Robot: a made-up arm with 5 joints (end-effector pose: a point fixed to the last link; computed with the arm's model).
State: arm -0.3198 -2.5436 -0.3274 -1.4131 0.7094
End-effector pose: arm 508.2 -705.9 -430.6 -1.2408 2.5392 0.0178
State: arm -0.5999 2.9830 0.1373 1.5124 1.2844
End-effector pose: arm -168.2 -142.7 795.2 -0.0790 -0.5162 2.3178
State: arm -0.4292 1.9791 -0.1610 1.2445 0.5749
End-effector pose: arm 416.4 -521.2 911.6 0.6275 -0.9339 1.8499
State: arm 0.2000 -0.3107 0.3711 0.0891 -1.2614
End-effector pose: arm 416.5 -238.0 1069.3 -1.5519 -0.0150 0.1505
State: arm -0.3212 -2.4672 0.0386 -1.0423 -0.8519
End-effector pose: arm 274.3 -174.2 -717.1 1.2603 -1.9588 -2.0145
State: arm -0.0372 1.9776 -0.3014 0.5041 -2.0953
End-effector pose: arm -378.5 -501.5 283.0 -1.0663 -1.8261 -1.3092
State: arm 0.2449 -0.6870 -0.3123 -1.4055 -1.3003
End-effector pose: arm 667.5 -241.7 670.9 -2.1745 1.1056 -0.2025
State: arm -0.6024 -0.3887 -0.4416 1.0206 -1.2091
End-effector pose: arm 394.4 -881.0 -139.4 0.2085 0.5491 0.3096
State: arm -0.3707 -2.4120 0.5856 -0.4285 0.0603
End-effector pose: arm 446.2 -302.6 -855.8 -0.4799 2.4079 1.0293
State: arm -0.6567 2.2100 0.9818 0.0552 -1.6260
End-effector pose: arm -646.5 387.8 348.6 -1.9829 -0.7650 -1.9065
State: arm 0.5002 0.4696 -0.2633 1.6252 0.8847
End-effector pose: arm 762.8 -99.6 579.9 1.4511 -0.0872 2.0697
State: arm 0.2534 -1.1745 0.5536 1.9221 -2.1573
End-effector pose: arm 744.0 -144.0 299.4 -0.4484 -0.1676 1.0772
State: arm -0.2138 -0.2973 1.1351 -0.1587 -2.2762
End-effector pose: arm 404.3 384.9 449.7 2.7616 0.2772 -0.4725
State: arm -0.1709 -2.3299 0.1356 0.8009 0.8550
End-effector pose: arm -442.4 -762.2 -104.7 1.2061 2.1685 -1.4284
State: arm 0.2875 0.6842 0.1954 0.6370 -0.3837
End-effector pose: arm -79.3 -836.4 940.1 -0.2889 -1.0437 0.3533
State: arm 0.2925 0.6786 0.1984 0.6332 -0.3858
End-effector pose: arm -84.1 -834.1 941.7 -0.2952 -1.0430 0.3476
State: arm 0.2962 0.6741 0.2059 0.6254 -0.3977
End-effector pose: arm -98.1 -826.7 946.1 -0.3164 -1.0434 0.3315
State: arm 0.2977 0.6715 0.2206 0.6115 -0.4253
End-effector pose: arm -126.2 -810.2 954.7 -0.3614 -1.0451 0.2990
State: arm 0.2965 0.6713 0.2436 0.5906 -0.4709
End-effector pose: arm -169.4 -781.3 967.1 -0.4338 -1.0475 0.2478
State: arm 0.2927 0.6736 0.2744 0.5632 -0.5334
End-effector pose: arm -224.9 -737.8 981.6 -0.5320 -1.0494 0.1789
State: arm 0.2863 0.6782 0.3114 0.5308 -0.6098
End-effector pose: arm -286.9 -679.0 995.3 -0.6512 -1.0486 0.0958
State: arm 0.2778 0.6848 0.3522 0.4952 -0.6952
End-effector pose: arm -348.6 -607.1 1005.4 -0.7837 -1.0438 0.0035
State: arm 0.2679 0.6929 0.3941 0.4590 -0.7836
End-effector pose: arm -403.4 -527.0 1010.1 -0.9203 -1.0344 -0.0917
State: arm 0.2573 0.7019 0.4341 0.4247 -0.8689
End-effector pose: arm -447.0 -446.0 1008.8 -1.0512 -1.0210 -0.1831
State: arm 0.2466 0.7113 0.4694 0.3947 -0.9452
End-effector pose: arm -478.0 -372.0 1003.0 -1.1673 -1.0056 -0.2646
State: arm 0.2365 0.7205 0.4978 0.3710 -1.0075
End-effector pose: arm -497.6 -311.5 995.2 -1.2611 -0.9907 -0.3305
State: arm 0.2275 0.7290 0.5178 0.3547 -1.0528
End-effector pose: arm -508.4 -268.5 987.8 -1.3281 -0.9788 -0.3775
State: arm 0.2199 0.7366 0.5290 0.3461 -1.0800
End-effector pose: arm -513.5 -243.9 982.6 -1.3669 -0.9719 -0.4046
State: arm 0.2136 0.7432 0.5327 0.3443 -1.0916
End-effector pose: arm -514.8 -235.1 980.2 -1.3817 -0.9699 -0.4142
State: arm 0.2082 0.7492 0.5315 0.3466 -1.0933
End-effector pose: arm -514.3 -236.4 979.7 -1.3811 -0.9712 -0.4128
